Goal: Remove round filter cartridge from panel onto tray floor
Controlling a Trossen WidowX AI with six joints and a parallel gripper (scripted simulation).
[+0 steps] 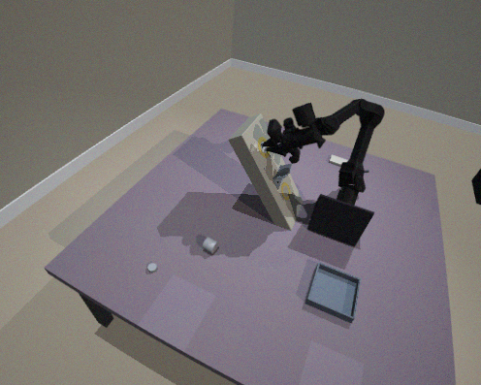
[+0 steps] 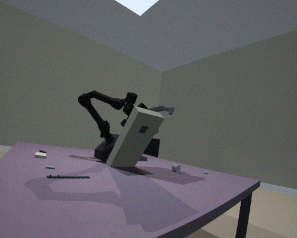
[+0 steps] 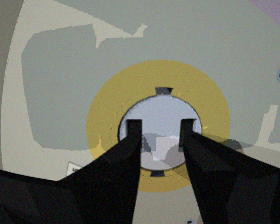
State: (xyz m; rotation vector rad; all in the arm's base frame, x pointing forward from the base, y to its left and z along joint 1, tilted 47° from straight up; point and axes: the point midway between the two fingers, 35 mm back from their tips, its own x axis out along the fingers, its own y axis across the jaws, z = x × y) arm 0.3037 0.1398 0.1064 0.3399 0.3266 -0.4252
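The round filter cartridge is 2 cm ahead of my gripper tip and 1 cm below it. Round my gripper tip: grey tray (41 cm behind, 27 cm below, 26 cm to the left); then pale block (48 cm to the right, 27 cm below, 26 cm behind).
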